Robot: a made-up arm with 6 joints. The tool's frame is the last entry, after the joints. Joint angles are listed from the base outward.
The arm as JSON. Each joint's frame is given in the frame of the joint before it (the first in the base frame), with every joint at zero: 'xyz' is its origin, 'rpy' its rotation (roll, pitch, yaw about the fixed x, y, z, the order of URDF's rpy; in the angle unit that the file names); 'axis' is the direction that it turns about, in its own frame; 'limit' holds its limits. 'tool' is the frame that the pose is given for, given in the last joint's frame.
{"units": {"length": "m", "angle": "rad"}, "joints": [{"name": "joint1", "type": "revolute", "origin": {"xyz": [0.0, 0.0, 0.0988], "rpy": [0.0, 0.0, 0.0]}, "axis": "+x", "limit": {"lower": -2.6, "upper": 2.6}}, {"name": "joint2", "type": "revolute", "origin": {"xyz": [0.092, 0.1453, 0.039], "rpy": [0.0, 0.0, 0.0]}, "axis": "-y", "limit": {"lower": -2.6, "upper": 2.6}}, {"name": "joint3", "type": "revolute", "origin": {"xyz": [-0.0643, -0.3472, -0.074], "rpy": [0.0, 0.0, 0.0]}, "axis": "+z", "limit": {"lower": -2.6, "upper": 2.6}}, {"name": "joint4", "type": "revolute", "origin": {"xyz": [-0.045, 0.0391, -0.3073], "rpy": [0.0, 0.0, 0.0]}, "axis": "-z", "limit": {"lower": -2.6, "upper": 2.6}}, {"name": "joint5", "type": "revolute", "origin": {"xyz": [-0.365, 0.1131, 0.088], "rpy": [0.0, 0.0, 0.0]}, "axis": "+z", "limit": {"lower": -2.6, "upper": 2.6}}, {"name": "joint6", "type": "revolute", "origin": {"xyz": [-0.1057, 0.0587, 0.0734], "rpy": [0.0, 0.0, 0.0]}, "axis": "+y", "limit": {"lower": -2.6, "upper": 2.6}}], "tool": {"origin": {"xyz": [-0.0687, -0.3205, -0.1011], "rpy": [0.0, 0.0, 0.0]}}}
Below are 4 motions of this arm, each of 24 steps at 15 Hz.
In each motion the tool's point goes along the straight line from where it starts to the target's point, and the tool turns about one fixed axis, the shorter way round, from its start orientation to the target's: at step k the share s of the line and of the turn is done. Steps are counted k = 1, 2, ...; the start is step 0. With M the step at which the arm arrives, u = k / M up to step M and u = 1 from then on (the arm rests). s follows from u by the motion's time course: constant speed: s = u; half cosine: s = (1 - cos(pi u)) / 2; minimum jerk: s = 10 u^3 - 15 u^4 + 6 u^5.
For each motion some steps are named. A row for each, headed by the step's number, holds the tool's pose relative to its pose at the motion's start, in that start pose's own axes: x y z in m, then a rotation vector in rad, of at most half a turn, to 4 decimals.
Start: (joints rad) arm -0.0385 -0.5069 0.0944 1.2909 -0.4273 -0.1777
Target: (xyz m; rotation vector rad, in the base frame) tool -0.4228 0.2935 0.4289 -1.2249 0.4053 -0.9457
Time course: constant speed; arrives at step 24
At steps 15, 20, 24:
15: 0.1077 -0.1230 0.2002 -0.3517 -0.2757 0.2362
20: 0.1436 -0.1641 0.2670 -0.4689 -0.3676 0.3149
24: 0.1723 -0.1969 0.3204 -0.5627 -0.4412 0.3779

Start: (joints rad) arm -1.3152 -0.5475 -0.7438 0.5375 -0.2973 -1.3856
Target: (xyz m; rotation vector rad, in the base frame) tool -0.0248 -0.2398 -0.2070 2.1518 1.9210 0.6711
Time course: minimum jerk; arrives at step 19
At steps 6, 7, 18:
6: -0.0087 0.0757 -0.0058 -0.0756 -0.0196 -0.0969
7: -0.0125 0.1085 -0.0083 -0.1082 -0.0280 -0.1388
18: -0.0472 0.4096 -0.0312 -0.4088 -0.1058 -0.5242

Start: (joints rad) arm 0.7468 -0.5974 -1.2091 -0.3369 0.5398 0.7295
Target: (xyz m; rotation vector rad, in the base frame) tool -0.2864 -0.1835 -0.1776 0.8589 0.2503 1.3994
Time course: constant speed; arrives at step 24
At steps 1, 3, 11, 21, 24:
1: 0.0124 -0.0107 0.0077 -0.0282 -0.0171 0.0562
3: 0.0371 -0.0320 0.0231 -0.0846 -0.0514 0.1687
11: 0.1362 -0.1173 0.0847 -0.3103 -0.1885 0.6185
21: 0.2600 -0.2239 0.1617 -0.5924 -0.3599 1.1808
24: 0.2971 -0.2559 0.1848 -0.6770 -0.4113 1.3495

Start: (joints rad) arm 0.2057 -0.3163 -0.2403 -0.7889 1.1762 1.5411
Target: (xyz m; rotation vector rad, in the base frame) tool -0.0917 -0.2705 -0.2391 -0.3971 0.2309 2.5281
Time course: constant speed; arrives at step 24
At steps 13, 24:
13: 0.1103 -0.0610 0.0308 -0.3692 -0.4142 0.2111
24: 0.2036 -0.1126 0.0569 -0.6815 -0.7647 0.3897

